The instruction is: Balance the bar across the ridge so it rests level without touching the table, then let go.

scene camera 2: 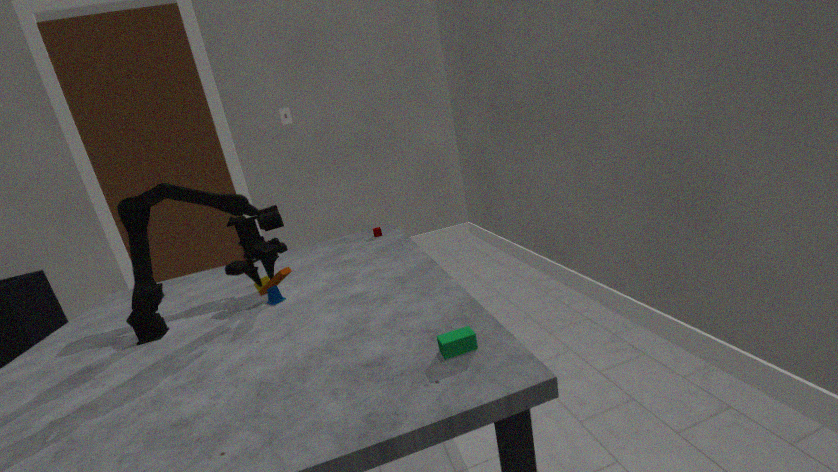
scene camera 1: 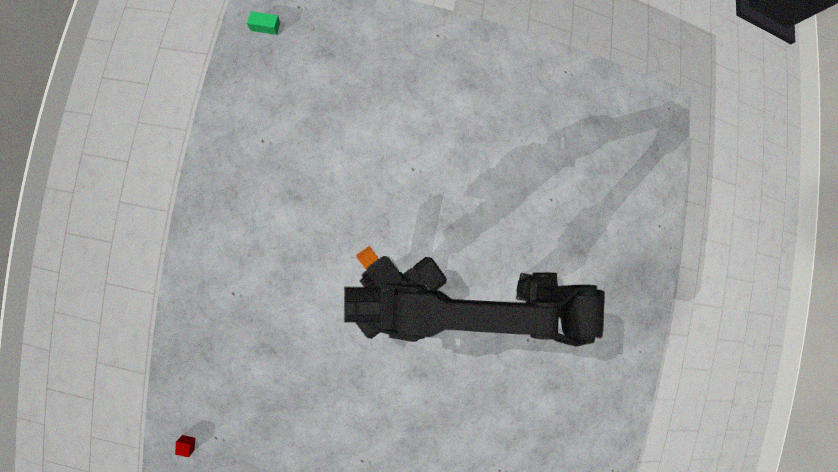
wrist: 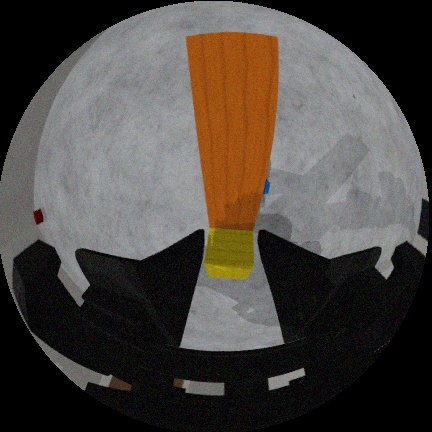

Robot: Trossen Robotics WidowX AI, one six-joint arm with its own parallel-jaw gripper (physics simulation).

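Places are measured from the arm's base along level axes (x ahead, y right, z down), in metres.
Where they show: gripper, fingertip midpoint: (scene camera 2: 266,283) (wrist: 231,235); arm's base, link origin: (scene camera 2: 153,336) (scene camera 1: 530,288).
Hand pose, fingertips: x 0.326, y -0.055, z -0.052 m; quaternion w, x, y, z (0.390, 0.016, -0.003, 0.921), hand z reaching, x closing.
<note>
Each offset is from my fingertips to the top centre of the thing. Level surfaces: height alone.
The orange bar (scene camera 1: 367,256) (scene camera 2: 281,277) (wrist: 232,125) is tilted in scene camera 2, its far end higher than its end near the fingers. A yellow block @(dx -0.014, dy -0.015, dz -0.020 m) (wrist: 229,252) sits at the low end. The blue ridge @(dx +0.018, dy +0.033, dz +0.007 m) (scene camera 2: 275,296) (wrist: 266,187) stands on the table under the bar; most of it is hidden by the bar in the wrist view, and it does not show in scene camera 1. My gripper (scene camera 2: 266,280) (wrist: 231,235) is slightly open, with its fingertips on either side of the yellow block and narrow gaps between. Whether the low end touches the table is unclear.
A green block @(dx +0.414, dy +0.555, dz +0.020 m) (scene camera 1: 263,23) (scene camera 2: 457,343) lies near one table corner. A red cube @(dx +0.414, dy -0.445, dz +0.020 m) (scene camera 1: 185,446) (scene camera 2: 377,232) (wrist: 38,216) stands far off on the other side. The grey table @(dz +0.052 m) (scene camera 1: 304,146) (scene camera 2: 351,398) has its edge beyond these blocks.
</note>
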